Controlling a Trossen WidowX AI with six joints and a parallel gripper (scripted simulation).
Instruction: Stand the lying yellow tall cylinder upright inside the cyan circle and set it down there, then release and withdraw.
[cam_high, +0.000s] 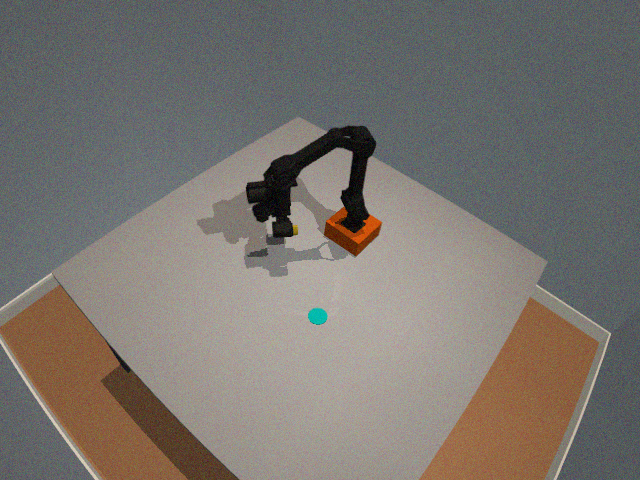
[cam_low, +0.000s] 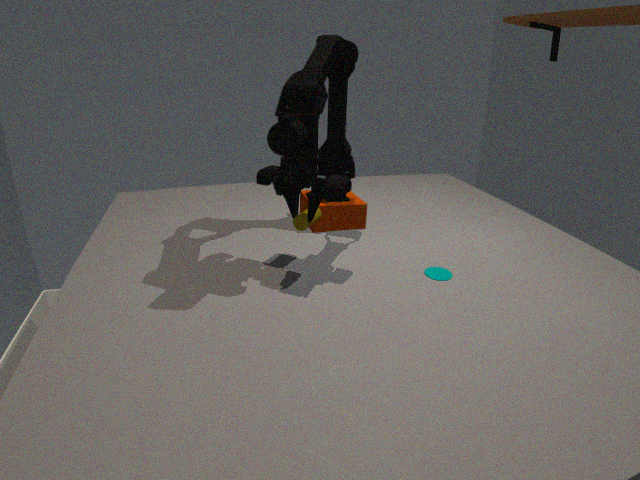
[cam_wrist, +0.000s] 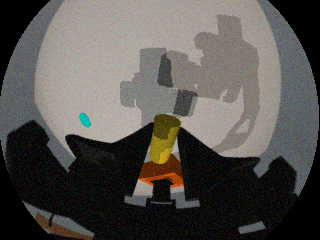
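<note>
The yellow tall cylinder is 2 cm behind my gripper tip and 1 cm to the left of it. The rest, counted from my gripper tip: cyan circle (11 cm ahead, 27 cm to the left, 10 cm below).
</note>
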